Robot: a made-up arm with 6 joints. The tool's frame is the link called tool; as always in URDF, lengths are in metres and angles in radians. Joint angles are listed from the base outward.
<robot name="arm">
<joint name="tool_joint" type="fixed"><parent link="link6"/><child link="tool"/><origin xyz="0 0 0" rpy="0 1.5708 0"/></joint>
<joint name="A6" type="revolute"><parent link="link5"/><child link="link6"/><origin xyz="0 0 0.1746" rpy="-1.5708 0 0"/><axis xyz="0 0 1"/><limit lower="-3.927" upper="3.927"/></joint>
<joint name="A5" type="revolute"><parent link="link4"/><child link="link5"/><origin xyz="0 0 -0.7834" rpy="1.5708 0 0"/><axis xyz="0 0 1"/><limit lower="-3.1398" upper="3.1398"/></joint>
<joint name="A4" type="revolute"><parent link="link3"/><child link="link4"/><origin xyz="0 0 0" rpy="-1.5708 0 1.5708"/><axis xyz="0 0 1"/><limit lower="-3.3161" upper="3.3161"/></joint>
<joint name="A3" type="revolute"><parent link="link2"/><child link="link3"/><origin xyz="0 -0.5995 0" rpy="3.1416 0 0"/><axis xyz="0 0 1"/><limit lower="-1.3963" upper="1.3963"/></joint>
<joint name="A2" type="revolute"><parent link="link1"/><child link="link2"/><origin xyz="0 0 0" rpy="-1.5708 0 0"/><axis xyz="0 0 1"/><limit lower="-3.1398" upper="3.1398"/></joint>
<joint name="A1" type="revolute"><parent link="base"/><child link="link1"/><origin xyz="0 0 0.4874" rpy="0 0 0"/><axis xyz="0 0 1"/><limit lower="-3.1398" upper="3.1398"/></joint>
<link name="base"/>
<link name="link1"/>
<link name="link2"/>
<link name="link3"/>
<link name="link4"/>
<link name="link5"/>
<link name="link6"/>
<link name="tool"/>
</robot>
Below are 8 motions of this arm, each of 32 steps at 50 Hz.
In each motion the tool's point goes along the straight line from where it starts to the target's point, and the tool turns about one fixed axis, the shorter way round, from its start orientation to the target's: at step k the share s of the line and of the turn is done. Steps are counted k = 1, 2, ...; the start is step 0. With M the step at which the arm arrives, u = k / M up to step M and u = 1 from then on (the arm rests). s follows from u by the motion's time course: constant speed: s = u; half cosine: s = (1 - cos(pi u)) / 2; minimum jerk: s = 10 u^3 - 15 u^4 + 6 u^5.
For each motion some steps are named. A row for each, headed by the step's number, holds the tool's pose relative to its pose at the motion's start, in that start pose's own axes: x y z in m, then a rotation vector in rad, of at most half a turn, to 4 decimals.
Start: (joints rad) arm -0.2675 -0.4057 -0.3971 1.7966 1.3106 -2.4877
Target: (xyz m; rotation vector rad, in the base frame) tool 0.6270 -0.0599 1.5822 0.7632 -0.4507 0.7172
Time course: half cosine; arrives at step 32
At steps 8, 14, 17, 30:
8: 0.0008 0.0362 0.0424 -0.0464 -0.1405 0.0305
14: 0.0023 0.0995 0.1166 -0.1276 -0.3860 0.0838
17: 0.0032 0.1358 0.1591 -0.1741 -0.5265 0.1144
30: 0.0057 0.2449 0.2870 -0.3140 -0.9499 0.2063

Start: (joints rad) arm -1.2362 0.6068 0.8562 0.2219 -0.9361 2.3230
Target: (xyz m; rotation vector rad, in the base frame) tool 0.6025 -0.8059 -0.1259 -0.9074 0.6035 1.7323
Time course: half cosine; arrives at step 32
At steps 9, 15, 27, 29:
9: 0.1162 0.0459 0.2284 -0.1239 -0.2791 0.0647
15: 0.2867 0.1132 0.5636 -0.3057 -0.6887 0.1595
27: 0.5982 0.2363 1.1759 -0.6378 -1.4368 0.3329
29: 0.6220 0.2457 1.2228 -0.6633 -1.4941 0.3461

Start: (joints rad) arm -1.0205 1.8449 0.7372 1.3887 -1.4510 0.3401
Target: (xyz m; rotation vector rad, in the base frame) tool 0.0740 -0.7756 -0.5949 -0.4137 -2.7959 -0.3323
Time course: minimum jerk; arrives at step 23
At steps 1, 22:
1: 0.0003 0.0003 0.0001 -0.0003 0.0004 0.0006
22: 0.3996 0.3694 0.1806 -0.3453 0.4692 0.7285

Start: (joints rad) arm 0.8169 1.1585 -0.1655 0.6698 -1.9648 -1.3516
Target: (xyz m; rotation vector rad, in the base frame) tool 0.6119 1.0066 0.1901 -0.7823 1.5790 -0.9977
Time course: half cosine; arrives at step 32
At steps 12, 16, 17, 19, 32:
12: -0.1308 -0.0849 -0.0453 -0.0059 0.0215 0.1990
16: -0.2119 -0.1376 -0.0733 -0.0095 0.0348 0.3224
17: -0.2326 -0.1510 -0.0805 -0.0104 0.0382 0.3540
19: -0.2734 -0.1775 -0.0946 -0.0123 0.0449 0.4159
32: -0.4237 -0.2751 -0.1466 -0.0190 0.0696 0.6447

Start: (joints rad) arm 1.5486 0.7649 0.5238 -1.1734 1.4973 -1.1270
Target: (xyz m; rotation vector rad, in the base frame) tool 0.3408 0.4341 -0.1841 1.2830 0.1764 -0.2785
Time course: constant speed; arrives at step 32
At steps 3, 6, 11, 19, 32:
3: -0.0134 0.0034 0.0988 -0.1025 -0.0429 -0.0546
6: -0.0268 0.0067 0.1976 -0.2050 -0.0858 -0.1092
11: -0.0492 0.0124 0.3622 -0.3758 -0.1574 -0.2001
19: -0.0850 0.0214 0.6257 -0.6491 -0.2718 -0.3456
32: -0.1432 0.0360 1.0538 -1.0932 -0.4578 -0.5821

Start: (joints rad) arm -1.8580 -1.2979 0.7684 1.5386 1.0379 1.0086
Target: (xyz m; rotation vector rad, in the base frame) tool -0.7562 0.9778 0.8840 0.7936 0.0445 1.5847
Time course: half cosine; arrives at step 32
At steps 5, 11, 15, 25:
5: -0.0661 0.0075 0.0040 -0.0116 0.0679 0.0390
11: -0.2960 0.0337 0.0179 -0.0520 0.3042 0.1748
15: -0.5051 0.0576 0.0306 -0.0887 0.5190 0.2982
25: -0.9928 0.1131 0.0602 -0.1744 1.0202 0.5862

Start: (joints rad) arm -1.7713 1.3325 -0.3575 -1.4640 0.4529 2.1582
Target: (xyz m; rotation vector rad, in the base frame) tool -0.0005 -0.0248 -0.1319 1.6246 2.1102 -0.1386
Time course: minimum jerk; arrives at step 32
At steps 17, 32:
17: 0.0061 0.1188 -0.1128 -0.0745 0.4257 0.3120
32: 0.0110 0.2128 -0.2019 -0.1334 0.7623 0.5587

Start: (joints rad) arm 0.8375 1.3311 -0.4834 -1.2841 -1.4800 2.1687
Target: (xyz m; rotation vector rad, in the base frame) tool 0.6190 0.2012 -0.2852 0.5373 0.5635 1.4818
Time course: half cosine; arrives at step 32
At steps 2, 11, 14, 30, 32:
2: -0.0034 -0.0026 0.0014 -0.0040 -0.0091 -0.0064
11: -0.0946 -0.0722 0.0394 -0.1113 -0.2497 -0.1768
14: -0.1440 -0.1100 0.0600 -0.1694 -0.3802 -0.2692
30: -0.3545 -0.2707 0.1477 -0.4169 -0.9356 -0.6624
32: -0.3579 -0.2734 0.1491 -0.4209 -0.9447 -0.6688

